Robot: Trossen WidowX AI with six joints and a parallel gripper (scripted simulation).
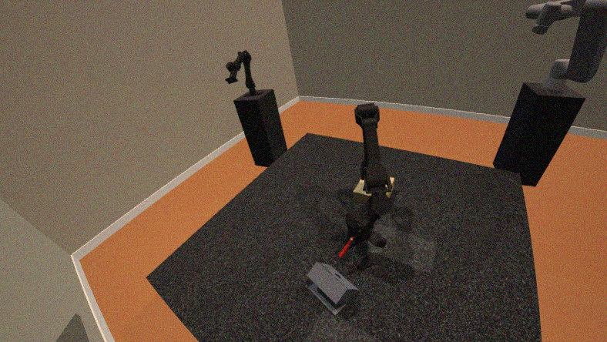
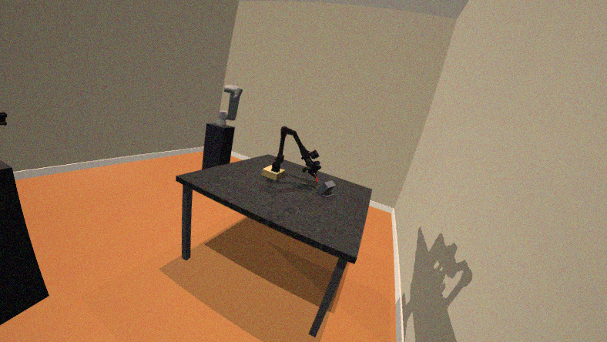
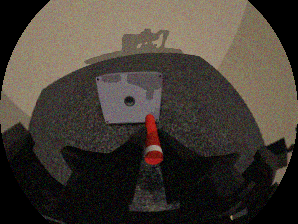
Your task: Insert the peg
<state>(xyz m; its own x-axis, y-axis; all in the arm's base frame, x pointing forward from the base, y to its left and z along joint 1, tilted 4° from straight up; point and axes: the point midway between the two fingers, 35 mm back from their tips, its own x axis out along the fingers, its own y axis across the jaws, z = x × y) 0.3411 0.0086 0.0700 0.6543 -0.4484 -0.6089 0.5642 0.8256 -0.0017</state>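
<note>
Right now the grey sloped panel is 11 cm ahead of my gripper tip, 6 cm below it and 2 cm to the right of it. From my gripper tip the other things lie so: red peg (1 cm to the left, 1 cm behind, 1 cm above).
</note>
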